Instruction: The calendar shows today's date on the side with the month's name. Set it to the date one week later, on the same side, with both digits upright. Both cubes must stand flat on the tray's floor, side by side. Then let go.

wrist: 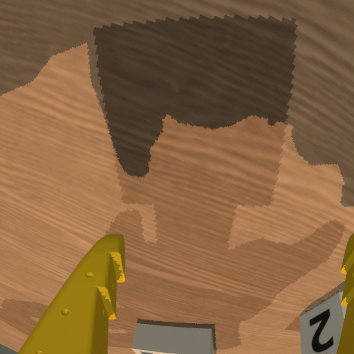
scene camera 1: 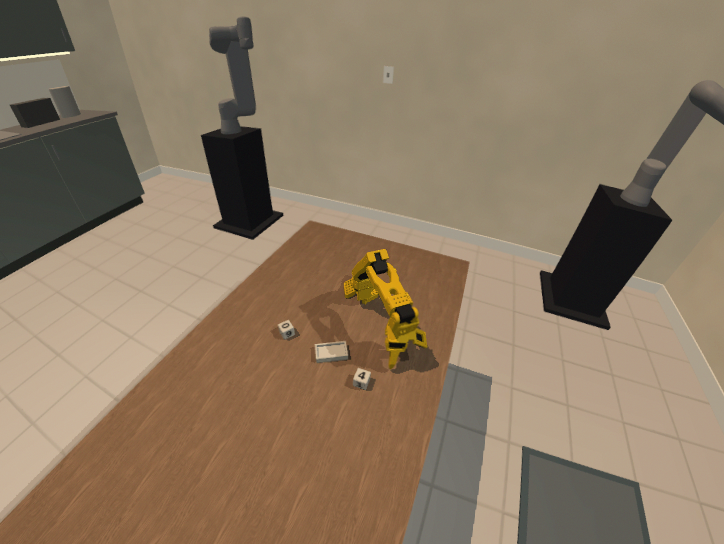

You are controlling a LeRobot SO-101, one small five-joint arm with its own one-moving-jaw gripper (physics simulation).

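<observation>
One white cube [scene camera 1: 286, 329] lies on the wooden table left of the tray, with a 0 on top and a 6 or 9 on a side. The other white cube [scene camera 1: 361, 379] [wrist: 318, 327] lies right and in front of the tray. Its top shows a 4; a side with a 2 shows in the wrist view, partly behind a jaw. The shallow white tray [scene camera 1: 331, 359] stands between the cubes; neither cube is in it. What looks like its end wall [wrist: 174, 337] shows at the wrist view's bottom edge. My gripper [scene camera 1: 408, 355] [wrist: 235, 237] is open and empty, above the table right of the tray.
The wooden table top [scene camera 1: 234, 427] carries the arm's base behind the tray. The table's right edge lies close beside the gripper. Two grey arms on black pedestals [scene camera 1: 242, 181] [scene camera 1: 602, 257] stand away from the table. Arm shadows fall across the table.
</observation>
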